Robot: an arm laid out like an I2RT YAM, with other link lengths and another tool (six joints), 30 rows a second.
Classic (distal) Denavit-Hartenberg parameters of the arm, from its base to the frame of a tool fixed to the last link. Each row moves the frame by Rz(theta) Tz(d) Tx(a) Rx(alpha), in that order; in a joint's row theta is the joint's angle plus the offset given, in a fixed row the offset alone. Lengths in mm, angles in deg.
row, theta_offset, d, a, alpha
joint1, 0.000, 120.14, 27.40, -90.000
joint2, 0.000, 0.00, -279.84, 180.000
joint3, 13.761, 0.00, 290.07, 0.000
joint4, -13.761, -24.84, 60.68, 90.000
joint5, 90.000, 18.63, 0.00, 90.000
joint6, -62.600, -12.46, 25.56, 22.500
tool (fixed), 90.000, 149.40, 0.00, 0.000
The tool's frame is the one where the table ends.
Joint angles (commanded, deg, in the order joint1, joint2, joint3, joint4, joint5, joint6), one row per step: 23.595, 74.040, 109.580, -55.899, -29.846, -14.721; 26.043, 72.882, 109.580, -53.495, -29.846, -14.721; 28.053, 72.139, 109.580, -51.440, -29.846, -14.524; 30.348, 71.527, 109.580, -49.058, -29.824, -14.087; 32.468, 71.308, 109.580, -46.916, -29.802, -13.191; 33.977, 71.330, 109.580, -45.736, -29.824, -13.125; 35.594, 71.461, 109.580, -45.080, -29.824, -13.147; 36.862, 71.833, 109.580, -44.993, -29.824, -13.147; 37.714, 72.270, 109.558, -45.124, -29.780, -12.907; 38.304, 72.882, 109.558, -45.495, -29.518, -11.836; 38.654, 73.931, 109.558, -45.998, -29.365, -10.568; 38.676, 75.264, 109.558, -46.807, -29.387, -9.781; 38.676, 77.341, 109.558, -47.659, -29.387, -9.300; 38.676, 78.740, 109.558, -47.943, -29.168, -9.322; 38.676, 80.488, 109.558, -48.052, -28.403, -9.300
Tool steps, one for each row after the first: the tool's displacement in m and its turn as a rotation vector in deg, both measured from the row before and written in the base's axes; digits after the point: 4 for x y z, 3 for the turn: -0.0175, 0.0050, 0.0111, 1.495, -3.233, 2.447; -0.0131, 0.0039, 0.0085, 1.375, -2.330, 1.964; -0.0134, 0.0044, 0.0089, 1.674, -2.246, 2.191; -0.0099, 0.0047, 0.0071, 1.649, -1.238, 1.965; -0.0065, 0.0040, 0.0030, 0.667, -0.909, 1.523; -0.0064, 0.0047, 0.0011, 0.290, -0.451, 1.619; -0.0032, 0.0049, -0.0013, -0.168, 0.230, 1.268; -0.0006, 0.0043, -0.0021, -0.270, 0.686, 0.781; 0.0027, 0.0044, -0.0028, -0.236, 1.736, 0.196; 0.0066, 0.0062, -0.0050, -0.521, 2.364, 0.015; 0.0091, 0.0069, -0.0077, -1.051, 2.397, -0.092; 0.0136, 0.0105, -0.0120, -1.660, 2.725, -0.101; 0.0092, 0.0070, -0.0080, -1.107, 1.256, -0.205; 0.0125, 0.0085, -0.0101, -1.338, 1.321, -0.733
